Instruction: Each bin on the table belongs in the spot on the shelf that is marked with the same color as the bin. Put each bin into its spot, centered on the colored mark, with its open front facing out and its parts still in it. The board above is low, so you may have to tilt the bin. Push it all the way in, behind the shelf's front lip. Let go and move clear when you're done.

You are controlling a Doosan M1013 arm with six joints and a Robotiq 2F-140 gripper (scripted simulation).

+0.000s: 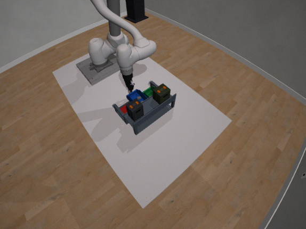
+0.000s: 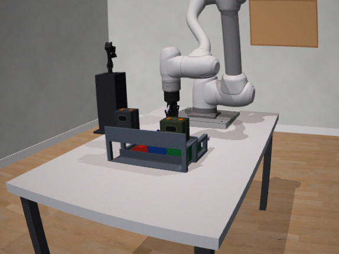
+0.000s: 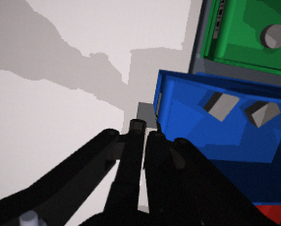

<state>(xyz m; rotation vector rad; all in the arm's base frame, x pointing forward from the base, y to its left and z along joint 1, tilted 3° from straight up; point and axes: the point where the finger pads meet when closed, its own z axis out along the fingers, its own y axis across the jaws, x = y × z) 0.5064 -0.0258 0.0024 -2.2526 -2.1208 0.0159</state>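
My gripper is now 100 mm short of the blue bin, 10 mm to the left of it and 10 mm above it. The rest, counted from my hand: green bin 150 mm ahead, 110 mm to the left, 10 mm below; red mark 130 mm ahead, 120 mm to the right, 50 mm below; blue mark 140 mm ahead, 50 mm below, 10 mm to the right.
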